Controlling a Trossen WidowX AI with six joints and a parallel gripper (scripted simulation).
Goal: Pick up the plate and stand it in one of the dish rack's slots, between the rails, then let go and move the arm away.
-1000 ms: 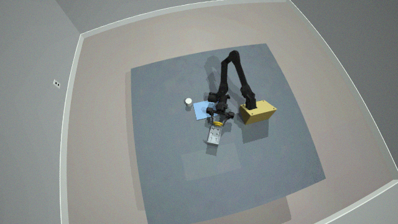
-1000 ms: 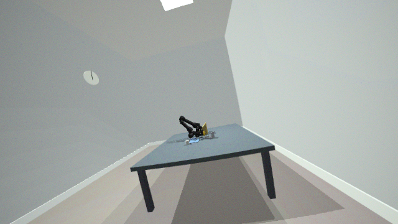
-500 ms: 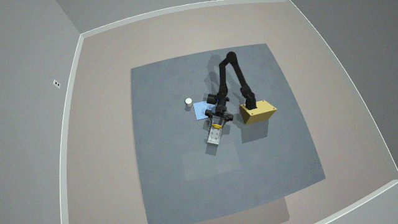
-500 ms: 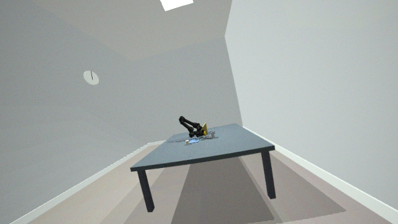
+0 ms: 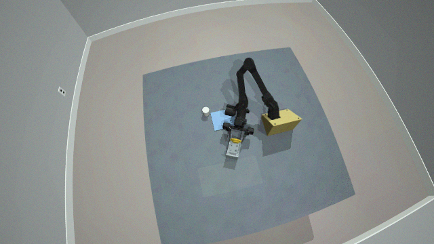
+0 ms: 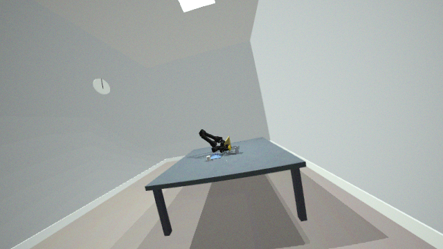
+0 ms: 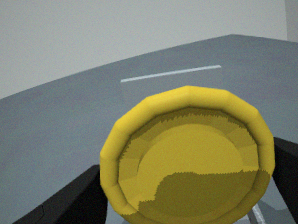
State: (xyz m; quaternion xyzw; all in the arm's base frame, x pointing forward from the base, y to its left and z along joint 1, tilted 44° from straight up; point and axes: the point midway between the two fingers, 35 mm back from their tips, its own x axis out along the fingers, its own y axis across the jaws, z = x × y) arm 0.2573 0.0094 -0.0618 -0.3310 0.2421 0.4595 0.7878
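Now: the grey dish rack 10 mm ahead of my gripper tip, 20 mm to the left of it and 40 mm below it. Also, from my gripper tip: yellow plate: 10 mm to the right; light blue mat: 20 mm ahead, 190 mm to the right, 60 mm below; white cup: 120 mm ahead, 260 mm to the right, 40 mm below.
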